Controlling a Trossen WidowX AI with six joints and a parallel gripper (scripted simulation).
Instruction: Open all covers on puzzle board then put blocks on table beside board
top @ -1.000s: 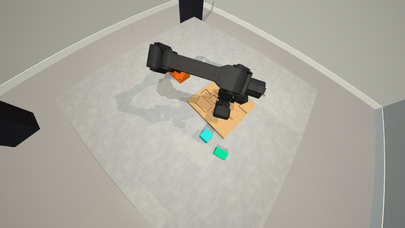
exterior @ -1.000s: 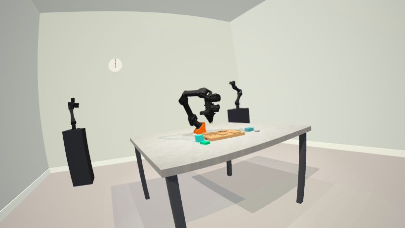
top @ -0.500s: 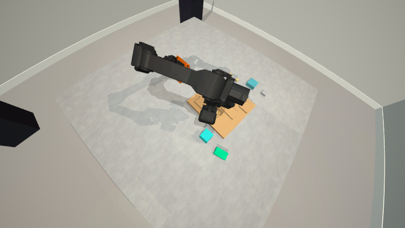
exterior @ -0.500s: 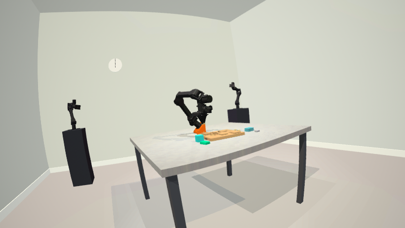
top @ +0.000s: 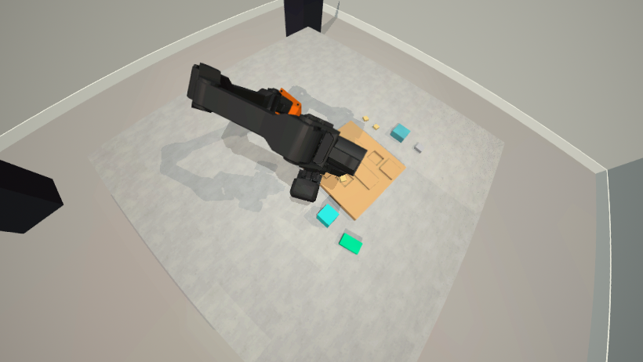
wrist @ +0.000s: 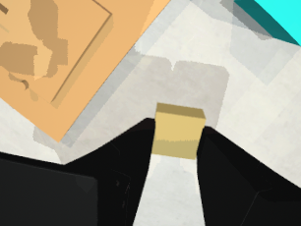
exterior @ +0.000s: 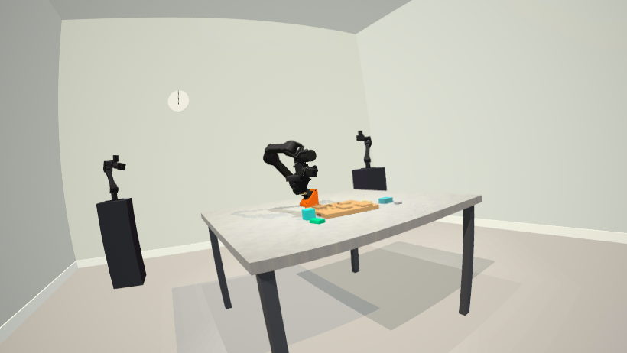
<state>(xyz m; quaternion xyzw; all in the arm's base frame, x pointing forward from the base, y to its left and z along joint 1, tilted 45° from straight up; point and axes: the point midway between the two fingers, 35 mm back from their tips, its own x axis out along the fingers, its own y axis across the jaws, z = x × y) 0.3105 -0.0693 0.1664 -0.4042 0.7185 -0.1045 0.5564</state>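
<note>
The cyan block is 10 cm ahead of my gripper tip, 3 cm to the right of it and 9 cm below it. Round my gripper tip: green block 21 cm ahead, 4 cm to the right, 11 cm below; small grey block 20 cm ahead, 46 cm to the left, 11 cm below.
</note>
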